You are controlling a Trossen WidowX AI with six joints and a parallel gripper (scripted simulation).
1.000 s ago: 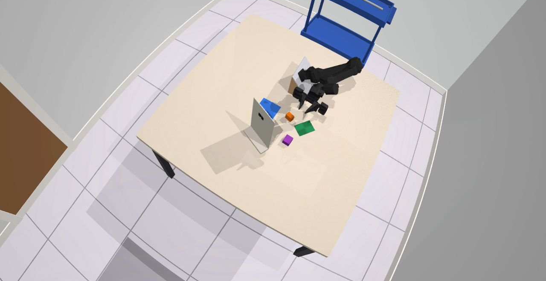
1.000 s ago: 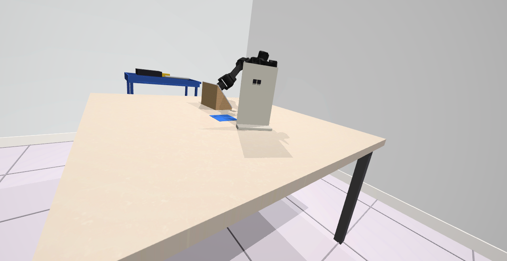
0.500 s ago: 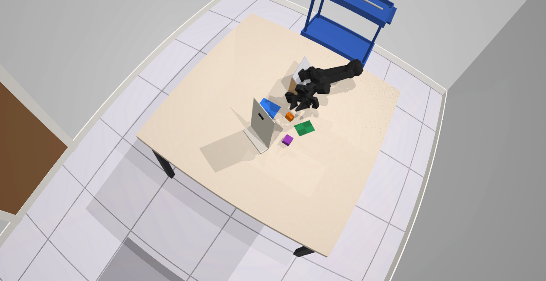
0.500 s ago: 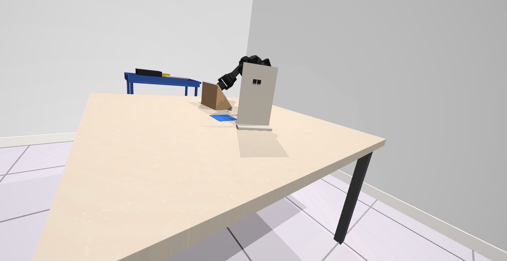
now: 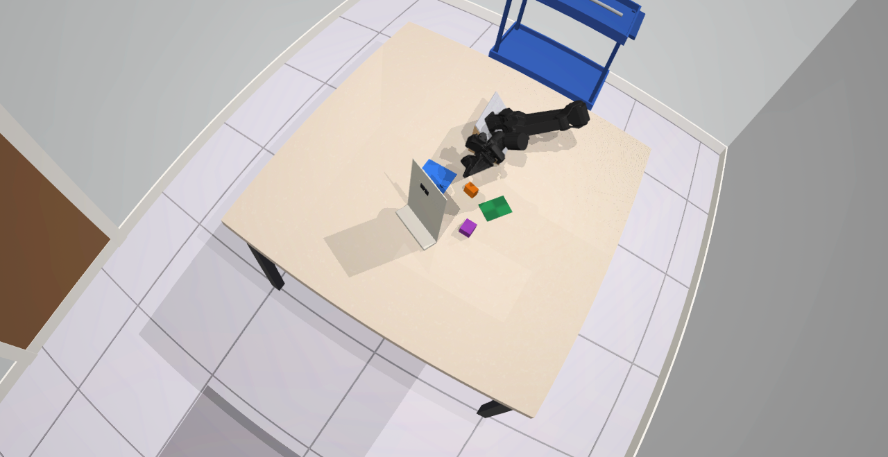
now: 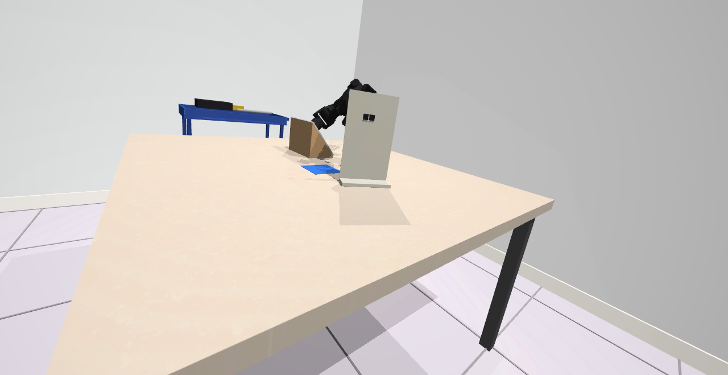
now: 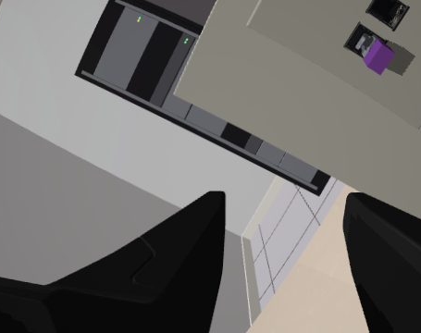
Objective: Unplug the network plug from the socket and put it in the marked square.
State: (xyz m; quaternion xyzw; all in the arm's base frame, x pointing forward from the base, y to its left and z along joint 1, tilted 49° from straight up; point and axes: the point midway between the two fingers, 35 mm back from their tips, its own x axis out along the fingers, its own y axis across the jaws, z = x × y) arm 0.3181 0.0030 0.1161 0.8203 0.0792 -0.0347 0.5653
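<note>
The purple plug lies 100 mm ahead of my gripper tip, 60 mm to the right of it and 30 mm below it. From my gripper tip the other things lie so: blue square: 70 mm behind, 140 mm to the right, 250 mm below; upright grey panel: 110 mm ahead, 80 mm to the right, 110 mm below.
</note>
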